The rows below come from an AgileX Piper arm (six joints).
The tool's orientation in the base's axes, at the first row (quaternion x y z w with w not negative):
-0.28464 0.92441 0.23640 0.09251
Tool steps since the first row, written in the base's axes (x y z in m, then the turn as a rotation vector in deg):
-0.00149 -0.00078 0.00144 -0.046 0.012 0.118
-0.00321 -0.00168 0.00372 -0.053 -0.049 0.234
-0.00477 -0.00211 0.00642 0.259 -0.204 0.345
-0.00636 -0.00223 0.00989 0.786 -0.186 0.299
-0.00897 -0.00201 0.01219 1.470 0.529 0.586
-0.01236 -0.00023 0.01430 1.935 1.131 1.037
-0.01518 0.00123 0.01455 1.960 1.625 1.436
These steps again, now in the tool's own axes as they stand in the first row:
0.00116 0.00084 -0.00169 -0.004 0.080 -0.099
0.00231 0.00204 -0.00418 -0.004 0.085 -0.230
0.00297 0.00365 -0.00680 -0.220 -0.163 -0.391
0.00327 0.00581 -0.00994 -0.647 -0.468 -0.323
0.00461 0.00834 -0.01193 -1.641 -0.228 -0.198
0.00589 0.01237 -0.01302 -2.451 0.117 -0.279
0.00742 0.01514 -0.01263 -2.832 0.615 -0.384

